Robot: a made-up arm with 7 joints.
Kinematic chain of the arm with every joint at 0, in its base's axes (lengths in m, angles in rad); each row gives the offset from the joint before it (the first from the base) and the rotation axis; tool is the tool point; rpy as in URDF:
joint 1: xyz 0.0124 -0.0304 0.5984 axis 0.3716 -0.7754 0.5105
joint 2: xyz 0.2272 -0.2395 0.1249 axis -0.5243 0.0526 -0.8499
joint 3: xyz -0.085 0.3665 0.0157 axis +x
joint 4: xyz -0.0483 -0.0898 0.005 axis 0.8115 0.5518 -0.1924
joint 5: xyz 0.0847 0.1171 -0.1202 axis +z
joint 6: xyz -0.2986 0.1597 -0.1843 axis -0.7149 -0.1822 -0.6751
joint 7: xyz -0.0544 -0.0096 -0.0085 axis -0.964 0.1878 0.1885
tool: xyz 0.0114 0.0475 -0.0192 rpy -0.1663 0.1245 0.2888
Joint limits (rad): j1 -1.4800..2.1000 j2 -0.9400..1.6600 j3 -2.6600..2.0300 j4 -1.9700..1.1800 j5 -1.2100..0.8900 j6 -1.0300..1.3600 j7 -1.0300..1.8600
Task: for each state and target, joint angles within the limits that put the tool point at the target. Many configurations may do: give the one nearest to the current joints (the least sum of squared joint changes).
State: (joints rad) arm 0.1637 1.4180 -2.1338 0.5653 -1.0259 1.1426 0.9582
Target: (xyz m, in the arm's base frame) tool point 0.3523 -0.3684 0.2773
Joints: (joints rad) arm 0.4115 1.5150 -1.9742 0.9461 -1.2100 1.1138 0.9313
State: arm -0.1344 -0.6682 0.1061 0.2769 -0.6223 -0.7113 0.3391
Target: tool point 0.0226 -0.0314 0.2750
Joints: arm 0.0979 -0.4841 -0.6360 -0.5604 -0.5561 -0.6877 0.3863
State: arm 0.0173 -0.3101 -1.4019 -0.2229 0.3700 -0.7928 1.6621
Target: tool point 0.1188 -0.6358 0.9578
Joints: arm 0.4391 -0.9400 -1.8211 -0.8004 0.3436 -0.8258 1.4999
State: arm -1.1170 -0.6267 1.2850 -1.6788 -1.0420 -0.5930 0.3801
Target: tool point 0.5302 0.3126 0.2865
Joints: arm -1.1946 -0.5297 1.6673 -1.6824 -1.2100 -0.5655 0.3381
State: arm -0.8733 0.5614 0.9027 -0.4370 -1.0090 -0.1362 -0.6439
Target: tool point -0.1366 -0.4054 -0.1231
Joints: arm -1.3491 0.8260 0.5631 -0.6993 -0.9133 -0.1316 -0.6349
